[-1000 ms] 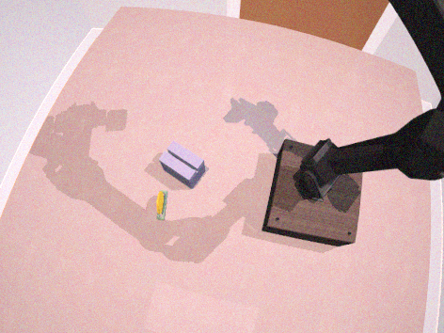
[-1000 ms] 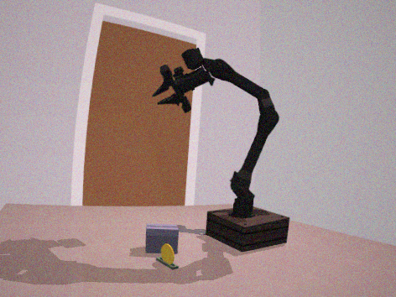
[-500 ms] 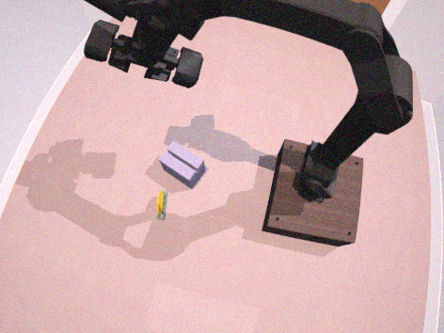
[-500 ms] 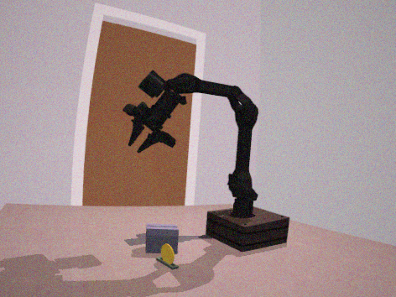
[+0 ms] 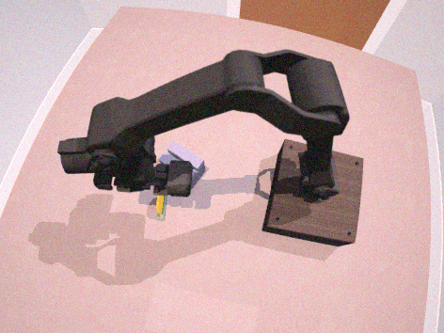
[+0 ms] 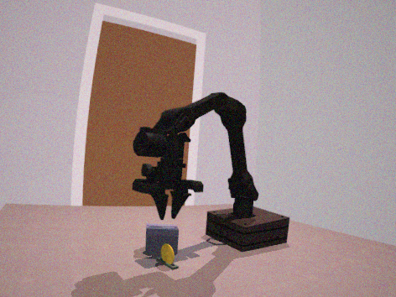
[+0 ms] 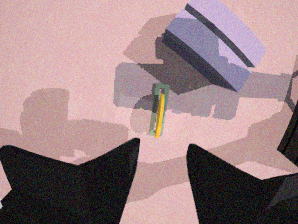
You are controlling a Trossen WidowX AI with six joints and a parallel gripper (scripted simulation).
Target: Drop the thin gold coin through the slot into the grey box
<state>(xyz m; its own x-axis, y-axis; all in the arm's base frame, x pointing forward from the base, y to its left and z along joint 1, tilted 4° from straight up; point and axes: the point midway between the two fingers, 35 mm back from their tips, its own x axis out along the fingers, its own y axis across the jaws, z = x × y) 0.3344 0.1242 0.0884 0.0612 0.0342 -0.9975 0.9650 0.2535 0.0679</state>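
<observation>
The coin lies 1 cm to the left of my gripper tip and 9 cm below it.
</observation>
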